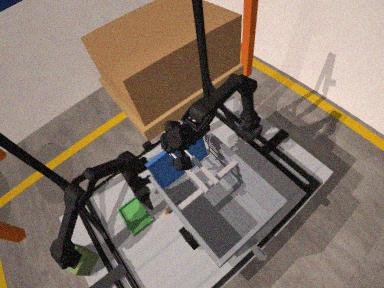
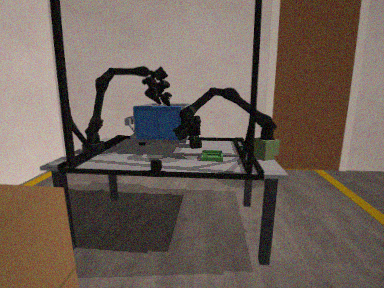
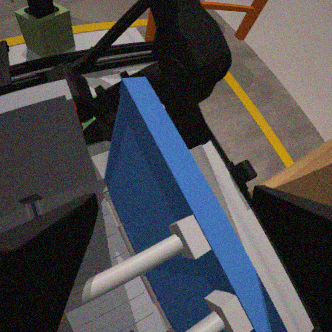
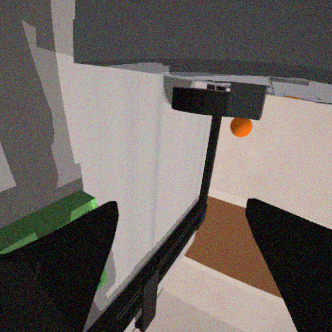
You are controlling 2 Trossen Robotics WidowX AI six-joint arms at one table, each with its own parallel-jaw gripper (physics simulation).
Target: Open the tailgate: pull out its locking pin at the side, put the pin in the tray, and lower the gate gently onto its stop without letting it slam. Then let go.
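Frame: origin at the left arm's base, x ahead, y left, z up, level; metres.
Seen in the pictures: left gripper, between the fingertips: (image 1: 166,154) (image 2: 165,105) (image 3: 176,197); right gripper, between the fingertips: (image 1: 151,209) (image 2: 197,136) (image 4: 182,207); left arm's base, origin of its link: (image 1: 249,127) (image 2: 93,142); right arm's base, origin of its link: (image 1: 73,258) (image 2: 266,138) (image 3: 41,9).
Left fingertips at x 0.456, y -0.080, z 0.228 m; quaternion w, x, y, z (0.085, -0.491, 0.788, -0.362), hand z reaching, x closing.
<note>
Pixels of each thing's middle, then the offset from my left fingertips to it. "*": a spot on its surface instead.
- grey truck bed, a spot on its surface: (image 1: 250,239) * dx -0.008, dy +0.425, dz -0.205 m
- green tray, middle of its body: (image 4: 21,295) (image 3: 89,119) (image 1: 134,215) (image 2: 212,155) dx +0.263, dy -0.034, dz -0.279 m
- black wheel, middle of its body: (image 4: 208,100) (image 1: 188,238) dx +0.155, dy +0.234, dz -0.238 m
The blue tailgate (image 1: 172,174) (image 2: 156,122) (image 3: 172,150) stands upright at the end of the grey truck bed (image 1: 250,239). An orange ball (image 1: 166,212) (image 4: 241,127), apparently the locking pin's knob, is at the bed's side near the gate; the pin's shaft cannot be made out. My left gripper (image 1: 181,161) (image 2: 161,101) (image 3: 176,197) is open and empty above the gate's top edge. My right gripper (image 1: 145,197) (image 2: 189,140) (image 4: 182,207) is open and empty, between the green tray (image 1: 127,223) (image 2: 212,159) (image 3: 89,122) (image 4: 30,225) and the gate, apart from the orange ball.
Two pale bars (image 3: 135,265) with end blocks stand at the gate's inner side. A black wheel (image 1: 189,238) (image 4: 200,100) is under the bed's side. Black frame rails (image 4: 165,255) edge the table. A large cardboard box (image 1: 185,75) (image 2: 37,235) stands beyond the table.
</note>
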